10 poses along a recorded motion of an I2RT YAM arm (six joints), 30 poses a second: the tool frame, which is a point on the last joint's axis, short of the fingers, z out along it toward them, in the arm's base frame.
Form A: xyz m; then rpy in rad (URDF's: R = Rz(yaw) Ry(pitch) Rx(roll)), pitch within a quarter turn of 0, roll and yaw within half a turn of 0.
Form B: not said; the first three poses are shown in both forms.
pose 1, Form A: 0.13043 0.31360 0.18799 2.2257 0.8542 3.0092
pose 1, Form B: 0.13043 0.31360 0.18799 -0.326 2.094 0.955
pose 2, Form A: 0.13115 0.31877 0.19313 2.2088 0.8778 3.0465
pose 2, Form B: 0.13115 0.31877 0.19313 -0.386 2.068 0.984
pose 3, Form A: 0.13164 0.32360 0.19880 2.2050 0.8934 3.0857
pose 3, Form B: 0.13164 0.32360 0.19880 -0.437 2.052 1.004
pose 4, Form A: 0.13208 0.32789 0.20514 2.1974 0.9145 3.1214
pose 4, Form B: 0.13208 0.32789 0.20514 -0.488 2.029 1.023
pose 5, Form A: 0.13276 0.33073 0.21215 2.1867 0.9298 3.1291
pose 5, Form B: 0.13276 0.33073 0.21215 -0.508 2.011 1.032
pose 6, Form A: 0.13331 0.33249 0.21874 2.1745 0.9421 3.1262
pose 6, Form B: 0.13331 0.33249 0.21874 -0.517 1.995 1.038
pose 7, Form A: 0.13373 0.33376 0.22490 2.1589 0.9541 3.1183
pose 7, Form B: 0.13373 0.33376 0.22490 -0.523 1.979 1.044
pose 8, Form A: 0.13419 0.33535 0.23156 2.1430 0.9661 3.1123
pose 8, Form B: 0.13419 0.33535 0.23156 -0.530 1.962 1.051
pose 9, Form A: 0.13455 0.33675 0.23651 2.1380 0.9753 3.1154
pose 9, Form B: 0.13455 0.33675 0.23651 -0.540 1.952 1.053
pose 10, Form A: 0.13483 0.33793 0.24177 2.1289 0.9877 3.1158
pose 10, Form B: 0.13483 0.33793 0.24177 -0.551 1.937 1.057
